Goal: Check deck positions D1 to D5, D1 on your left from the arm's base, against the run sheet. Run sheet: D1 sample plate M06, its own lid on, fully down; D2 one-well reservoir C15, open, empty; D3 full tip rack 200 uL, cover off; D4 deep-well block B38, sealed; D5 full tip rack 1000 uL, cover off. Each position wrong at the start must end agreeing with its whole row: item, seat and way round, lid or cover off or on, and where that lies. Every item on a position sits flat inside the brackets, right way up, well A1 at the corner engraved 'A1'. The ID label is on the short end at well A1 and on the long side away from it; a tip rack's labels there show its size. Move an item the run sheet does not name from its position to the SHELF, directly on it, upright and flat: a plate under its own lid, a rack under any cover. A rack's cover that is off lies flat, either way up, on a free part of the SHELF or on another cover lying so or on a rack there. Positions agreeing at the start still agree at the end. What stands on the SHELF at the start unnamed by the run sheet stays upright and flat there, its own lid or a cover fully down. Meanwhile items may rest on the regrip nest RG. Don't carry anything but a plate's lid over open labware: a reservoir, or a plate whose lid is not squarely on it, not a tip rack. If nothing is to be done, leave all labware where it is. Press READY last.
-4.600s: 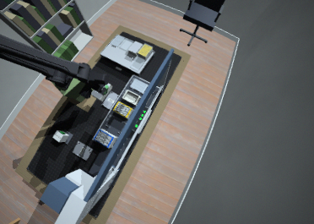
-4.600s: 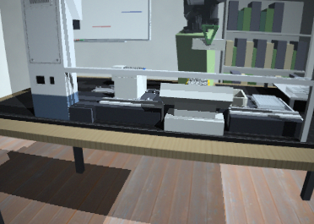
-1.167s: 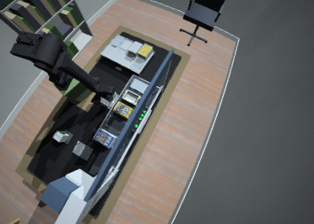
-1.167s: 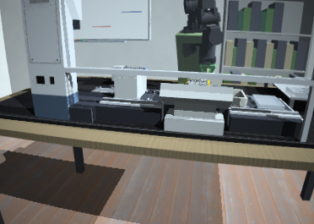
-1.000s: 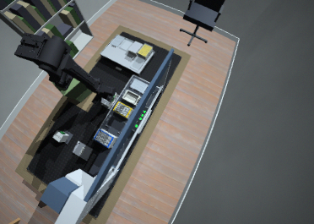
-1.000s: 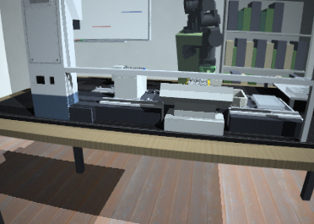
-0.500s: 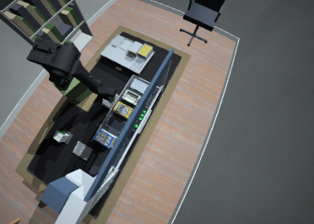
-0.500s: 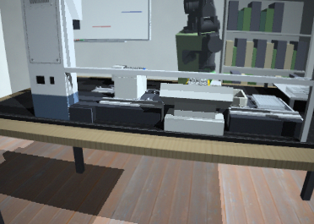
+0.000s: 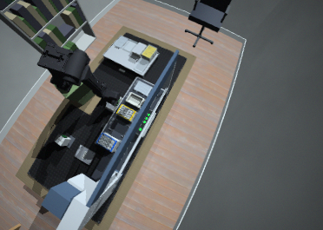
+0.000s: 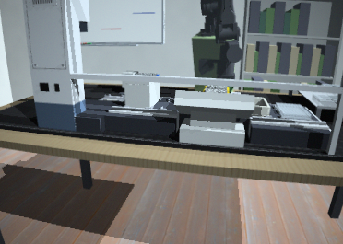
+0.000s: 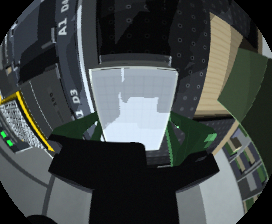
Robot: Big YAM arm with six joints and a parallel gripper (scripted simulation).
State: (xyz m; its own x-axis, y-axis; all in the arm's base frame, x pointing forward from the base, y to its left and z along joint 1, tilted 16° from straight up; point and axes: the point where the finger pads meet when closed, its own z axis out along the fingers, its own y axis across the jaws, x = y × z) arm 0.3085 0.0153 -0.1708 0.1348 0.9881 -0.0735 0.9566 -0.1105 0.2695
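Now: the sealed block 1 cm below my hand. Also, from my hand: reservoir (17 cm ahead, 7 cm to the left, 1 cm above); blue tip rack (11 cm ahead, 30 cm to the right, 7 cm above); yellow tip rack (14 cm ahead, 6 cm to the right, 4 cm above).
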